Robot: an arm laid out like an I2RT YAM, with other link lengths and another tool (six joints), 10 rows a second.
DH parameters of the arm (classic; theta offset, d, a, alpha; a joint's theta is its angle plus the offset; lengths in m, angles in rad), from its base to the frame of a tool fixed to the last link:
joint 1: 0 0.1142 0.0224 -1.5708
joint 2: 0 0 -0.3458 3.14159
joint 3: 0.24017 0 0.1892 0
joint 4: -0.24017 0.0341 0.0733 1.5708
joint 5: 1.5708 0.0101 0 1.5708
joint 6: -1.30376 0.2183 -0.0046 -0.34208
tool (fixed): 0 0.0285 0 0
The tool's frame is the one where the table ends.
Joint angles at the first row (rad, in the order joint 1, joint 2, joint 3, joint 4, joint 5, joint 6):
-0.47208 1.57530 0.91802 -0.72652 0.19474 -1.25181
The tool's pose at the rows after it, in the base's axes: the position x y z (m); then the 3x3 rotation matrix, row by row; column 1 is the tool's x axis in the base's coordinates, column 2 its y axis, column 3 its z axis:
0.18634 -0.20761 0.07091; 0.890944 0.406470 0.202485; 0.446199 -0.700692 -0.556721; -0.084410 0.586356 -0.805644
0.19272 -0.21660 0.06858; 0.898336 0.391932 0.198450; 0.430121 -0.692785 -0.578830; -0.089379 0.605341 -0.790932
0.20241 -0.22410 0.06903; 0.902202 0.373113 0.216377; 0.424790 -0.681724 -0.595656; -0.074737 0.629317 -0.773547
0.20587 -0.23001 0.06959; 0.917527 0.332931 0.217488; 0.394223 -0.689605 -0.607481; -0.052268 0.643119 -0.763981
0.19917 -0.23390 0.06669; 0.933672 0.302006 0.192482; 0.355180 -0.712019 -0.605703; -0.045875 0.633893 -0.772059
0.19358 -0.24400 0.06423; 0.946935 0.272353 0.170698; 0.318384 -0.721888 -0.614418; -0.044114 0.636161 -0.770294
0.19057 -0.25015 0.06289; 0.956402 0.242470 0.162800; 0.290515 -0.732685 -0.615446; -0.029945 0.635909 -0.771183
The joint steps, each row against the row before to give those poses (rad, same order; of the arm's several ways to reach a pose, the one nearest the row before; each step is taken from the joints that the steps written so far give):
0.00000 0.04082 0.00002 0.04003 0.04044 0.01411
-0.00038 0.02365 -0.00003 0.03704 0.02098 0.01182
-0.00264 0.01030 0.00000 0.04272 0.00649 0.00003
-0.01453 0.00382 0.00003 0.02553 -0.00268 0.02057
-0.03012 0.00802 -0.00001 -0.00151 -0.00915 0.01604
-0.03931 0.01372 0.00002 0.01715 0.00038 -0.00040
-0.03242 0.00573 -0.00002 0.01413 -0.01182 0.00001

